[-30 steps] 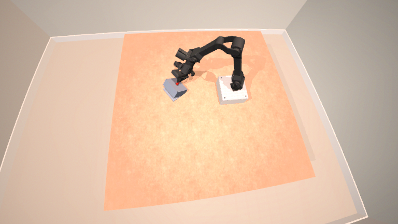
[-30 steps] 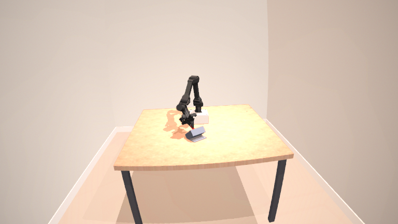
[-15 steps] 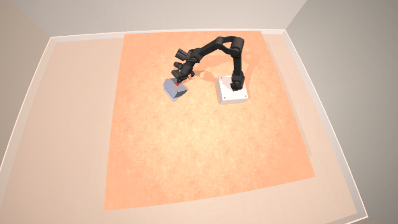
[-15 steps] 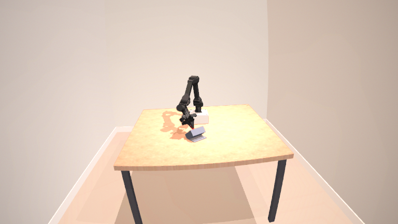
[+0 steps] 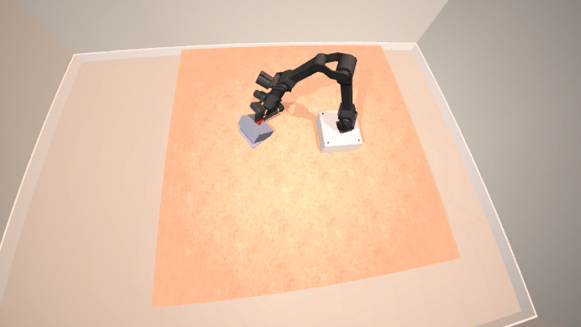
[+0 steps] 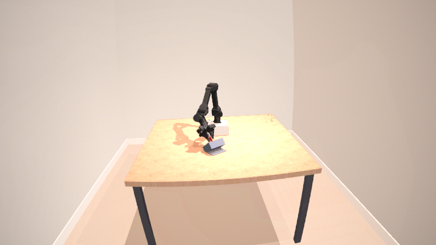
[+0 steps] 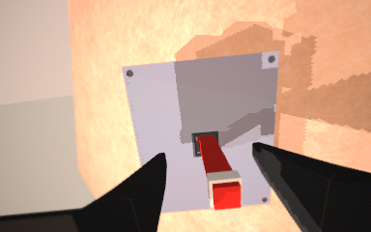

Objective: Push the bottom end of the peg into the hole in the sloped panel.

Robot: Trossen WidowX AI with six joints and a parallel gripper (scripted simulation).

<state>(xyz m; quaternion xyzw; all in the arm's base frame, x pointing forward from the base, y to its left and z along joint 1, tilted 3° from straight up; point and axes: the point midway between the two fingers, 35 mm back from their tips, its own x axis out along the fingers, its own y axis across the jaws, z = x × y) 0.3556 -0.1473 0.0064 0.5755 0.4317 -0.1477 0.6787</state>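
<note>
The red peg is 10 mm behind my gripper tip and 10 mm above it. Also, from my gripper tip: grey sloped panel (20 mm ahead, 10 mm to the left, 30 mm below).
</note>
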